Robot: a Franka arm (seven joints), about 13 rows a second.
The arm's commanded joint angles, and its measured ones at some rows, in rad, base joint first. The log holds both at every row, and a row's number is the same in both.
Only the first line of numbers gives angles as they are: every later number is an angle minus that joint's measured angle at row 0.
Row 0, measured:
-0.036 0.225 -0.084 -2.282 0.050 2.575 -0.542
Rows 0 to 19, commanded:
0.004 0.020 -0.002 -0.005 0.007 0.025 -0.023
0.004 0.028 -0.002 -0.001 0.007 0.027 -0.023
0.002 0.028 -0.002 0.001 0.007 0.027 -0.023
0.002 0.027 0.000 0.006 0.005 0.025 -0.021
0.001 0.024 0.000 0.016 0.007 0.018 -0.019
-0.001 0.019 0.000 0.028 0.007 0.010 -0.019
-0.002 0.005 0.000 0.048 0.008 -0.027 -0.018
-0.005 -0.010 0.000 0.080 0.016 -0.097 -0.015
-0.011 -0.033 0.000 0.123 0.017 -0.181 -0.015
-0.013 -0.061 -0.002 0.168 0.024 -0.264 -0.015
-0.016 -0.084 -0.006 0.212 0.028 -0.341 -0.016
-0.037 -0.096 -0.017 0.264 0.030 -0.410 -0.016
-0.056 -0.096 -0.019 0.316 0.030 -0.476 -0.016
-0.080 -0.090 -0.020 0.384 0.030 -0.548 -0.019
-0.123 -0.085 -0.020 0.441 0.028 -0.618 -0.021
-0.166 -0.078 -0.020 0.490 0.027 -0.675 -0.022
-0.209 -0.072 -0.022 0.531 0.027 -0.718 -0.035
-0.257 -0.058 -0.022 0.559 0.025 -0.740 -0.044
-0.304 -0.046 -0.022 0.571 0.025 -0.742 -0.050
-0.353 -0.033 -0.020 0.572 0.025 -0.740 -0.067
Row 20, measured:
-0.272 -0.087 -0.031 0.521 0.011 -0.714 -0.033
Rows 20 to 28, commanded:
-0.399 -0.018 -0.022 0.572 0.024 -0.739 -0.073
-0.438 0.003 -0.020 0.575 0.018 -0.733 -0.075
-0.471 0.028 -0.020 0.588 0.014 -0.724 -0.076
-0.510 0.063 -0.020 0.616 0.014 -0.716 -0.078
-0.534 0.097 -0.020 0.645 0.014 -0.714 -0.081
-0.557 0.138 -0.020 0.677 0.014 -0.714 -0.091
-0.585 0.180 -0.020 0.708 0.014 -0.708 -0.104
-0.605 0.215 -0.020 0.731 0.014 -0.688 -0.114
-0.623 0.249 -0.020 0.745 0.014 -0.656 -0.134
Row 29, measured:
-0.582 0.159 -0.034 0.658 0.010 -0.677 -0.100
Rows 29 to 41, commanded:
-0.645 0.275 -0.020 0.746 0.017 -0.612 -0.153
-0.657 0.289 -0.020 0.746 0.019 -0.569 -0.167
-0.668 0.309 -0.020 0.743 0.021 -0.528 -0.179
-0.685 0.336 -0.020 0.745 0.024 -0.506 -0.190
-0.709 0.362 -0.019 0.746 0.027 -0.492 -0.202
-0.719 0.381 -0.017 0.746 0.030 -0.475 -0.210
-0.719 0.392 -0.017 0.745 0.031 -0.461 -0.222
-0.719 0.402 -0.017 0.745 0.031 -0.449 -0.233
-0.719 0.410 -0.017 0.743 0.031 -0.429 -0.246
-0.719 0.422 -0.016 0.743 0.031 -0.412 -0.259
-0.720 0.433 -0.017 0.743 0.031 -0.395 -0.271
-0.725 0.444 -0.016 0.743 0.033 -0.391 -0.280
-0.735 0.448 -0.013 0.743 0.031 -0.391 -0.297
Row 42, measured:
-0.707 0.425 -0.027 0.716 0.014 -0.397 -0.247
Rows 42 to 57, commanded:
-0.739 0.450 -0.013 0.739 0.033 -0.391 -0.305
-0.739 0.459 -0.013 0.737 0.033 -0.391 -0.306
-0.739 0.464 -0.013 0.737 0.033 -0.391 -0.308
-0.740 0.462 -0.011 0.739 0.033 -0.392 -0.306
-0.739 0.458 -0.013 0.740 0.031 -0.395 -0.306
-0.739 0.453 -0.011 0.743 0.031 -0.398 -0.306
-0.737 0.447 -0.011 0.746 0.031 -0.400 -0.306
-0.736 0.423 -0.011 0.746 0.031 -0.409 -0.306
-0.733 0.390 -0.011 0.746 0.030 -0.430 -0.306
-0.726 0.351 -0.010 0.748 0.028 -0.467 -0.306
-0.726 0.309 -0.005 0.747 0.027 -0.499 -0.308
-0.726 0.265 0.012 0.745 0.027 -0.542 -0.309
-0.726 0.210 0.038 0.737 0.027 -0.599 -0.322
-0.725 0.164 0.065 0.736 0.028 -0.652 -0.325
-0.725 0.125 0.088 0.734 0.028 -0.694 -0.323
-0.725 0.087 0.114 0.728 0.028 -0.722 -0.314
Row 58, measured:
-0.718 0.176 0.072 0.774 0.015 -0.676 -0.300
